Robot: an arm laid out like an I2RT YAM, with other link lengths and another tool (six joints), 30 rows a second.
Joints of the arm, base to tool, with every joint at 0 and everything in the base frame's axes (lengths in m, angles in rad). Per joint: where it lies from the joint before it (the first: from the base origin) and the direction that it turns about. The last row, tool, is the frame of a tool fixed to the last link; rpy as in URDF.
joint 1: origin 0.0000 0.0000 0.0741 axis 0 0 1
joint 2: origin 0.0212 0.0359 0.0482 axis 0 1 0
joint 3: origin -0.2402 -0.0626 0.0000 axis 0 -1 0
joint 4: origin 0.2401 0.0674 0.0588 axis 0 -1 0
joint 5: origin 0.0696 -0.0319 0.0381 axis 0 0 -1
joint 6: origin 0.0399 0.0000 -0.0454 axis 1 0 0
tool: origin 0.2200 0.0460 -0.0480 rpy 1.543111 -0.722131 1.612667
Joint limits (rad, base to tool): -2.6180..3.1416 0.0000..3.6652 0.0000..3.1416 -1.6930..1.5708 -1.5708..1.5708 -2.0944..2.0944
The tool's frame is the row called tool.
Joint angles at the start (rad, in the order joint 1, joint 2, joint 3, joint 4, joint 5, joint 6):
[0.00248, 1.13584, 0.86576, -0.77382, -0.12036, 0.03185]
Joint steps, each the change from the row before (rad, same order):
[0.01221, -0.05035, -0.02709, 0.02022, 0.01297, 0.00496]
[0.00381, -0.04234, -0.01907, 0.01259, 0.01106, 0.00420]
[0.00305, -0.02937, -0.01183, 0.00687, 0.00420, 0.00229]
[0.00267, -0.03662, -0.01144, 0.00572, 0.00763, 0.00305]
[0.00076, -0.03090, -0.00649, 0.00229, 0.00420, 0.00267]
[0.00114, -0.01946, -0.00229, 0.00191, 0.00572, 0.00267]
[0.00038, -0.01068, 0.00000, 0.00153, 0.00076, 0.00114]
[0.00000, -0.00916, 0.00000, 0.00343, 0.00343, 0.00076]
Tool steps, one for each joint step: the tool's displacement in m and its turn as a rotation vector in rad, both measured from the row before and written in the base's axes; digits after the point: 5 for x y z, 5 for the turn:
[0.00211, 0.00044, 0.00499, -0.00813, -0.04299, 0.00124]
[0.00211, -0.00149, 0.00510, -0.00629, -0.03554, -0.00580]
[0.00106, -0.00006, 0.00404, -0.00162, -0.02423, -0.00124]
[0.00156, -0.00099, 0.00582, -0.00356, -0.03072, -0.00435]
[0.00137, -0.00069, 0.00594, -0.00096, -0.02651, -0.00394]
[0.00152, -0.00097, 0.00446, -0.00219, -0.01894, -0.00458]
[0.00115, 0.00000, 0.00318, 0.00049, -0.01212, -0.00098]
[0.00170, -0.00080, 0.00298, -0.00173, -0.01259, -0.00284]

